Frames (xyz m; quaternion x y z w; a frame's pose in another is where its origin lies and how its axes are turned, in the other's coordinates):
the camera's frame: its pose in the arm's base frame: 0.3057 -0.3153 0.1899 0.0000 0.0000 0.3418 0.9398
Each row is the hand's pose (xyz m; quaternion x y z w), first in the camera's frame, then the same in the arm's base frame.
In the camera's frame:
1: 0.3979 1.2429 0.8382 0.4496 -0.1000 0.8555 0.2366
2: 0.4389 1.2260 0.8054 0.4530 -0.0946 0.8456 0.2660
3: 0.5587 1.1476 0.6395 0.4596 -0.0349 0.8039 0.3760
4: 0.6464 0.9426 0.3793 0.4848 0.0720 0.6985 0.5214
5: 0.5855 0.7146 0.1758 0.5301 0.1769 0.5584 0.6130
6: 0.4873 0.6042 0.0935 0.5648 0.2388 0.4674 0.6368
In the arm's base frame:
1: -0.1878 0.8928 1.0281 -0.4567 -0.0597 -0.8848 0.0701
2: -0.1455 0.9062 0.9953 -0.4581 -0.0659 -0.8856 0.0390
3: -0.0034 0.9231 0.8294 0.4438 0.1243 0.8840 0.0786
4: 0.1955 0.8223 0.5692 0.4310 0.2334 0.8347 0.2513
5: 0.2953 0.6085 0.3657 0.4377 0.3475 0.7343 0.3852
6: 0.2910 0.4608 0.2834 0.4492 0.4175 0.6569 0.4387

